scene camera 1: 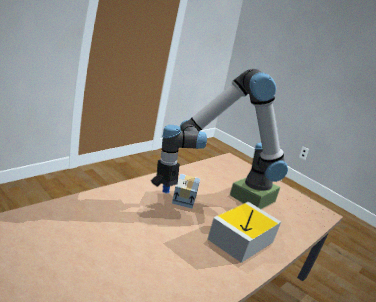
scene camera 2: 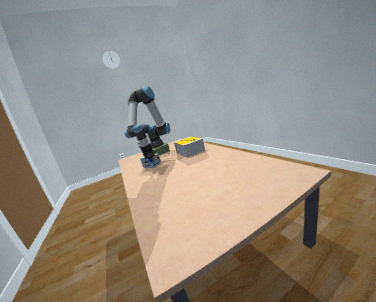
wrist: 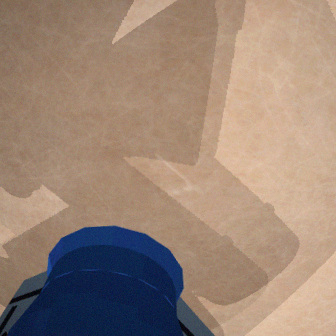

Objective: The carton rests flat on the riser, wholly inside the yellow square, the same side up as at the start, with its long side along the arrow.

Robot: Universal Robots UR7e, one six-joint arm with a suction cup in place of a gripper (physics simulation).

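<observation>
The carton [scene camera 1: 186, 194] [wrist: 30, 288] is blue-grey with a tan strip on top and black up arrows on a side face. It stands on the table, left of the riser in scene view 1. My suction gripper [scene camera 1: 166, 189] [wrist: 116, 270] points down with its blue cup low beside the carton, on the side away from the riser. The suction is off and the cup holds nothing. In the wrist view the cup hides most of the carton. The grey riser [scene camera 1: 227, 240] [scene camera 2: 189, 148] bears a yellow square [scene camera 1: 262, 221] with a black arrow [scene camera 1: 249, 220] pointing towards its near corner.
The arm's green base block [scene camera 1: 255, 194] [scene camera 2: 161, 149] stands behind the riser, near the table's far edge. The wooden table [scene camera 1: 75, 250] [scene camera 2: 225, 200] carries the arm, carton and riser. Shadows of the arm fall across the table around the carton.
</observation>
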